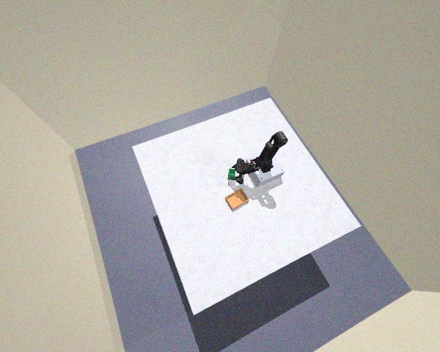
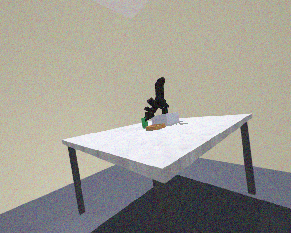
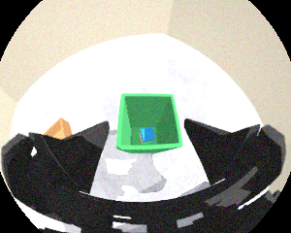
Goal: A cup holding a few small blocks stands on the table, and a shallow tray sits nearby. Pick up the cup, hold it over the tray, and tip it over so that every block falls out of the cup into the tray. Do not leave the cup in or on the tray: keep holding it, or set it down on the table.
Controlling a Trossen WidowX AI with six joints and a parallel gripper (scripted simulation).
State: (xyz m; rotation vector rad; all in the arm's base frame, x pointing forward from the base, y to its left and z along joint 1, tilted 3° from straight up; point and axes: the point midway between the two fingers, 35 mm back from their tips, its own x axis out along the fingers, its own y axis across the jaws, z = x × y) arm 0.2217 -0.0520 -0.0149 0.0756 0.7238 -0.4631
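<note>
The blue block lies 1 cm behind my gripper tip and 3 cm below it. From my gripper tip the other things lie so: green square cup 4 cm below.
</note>
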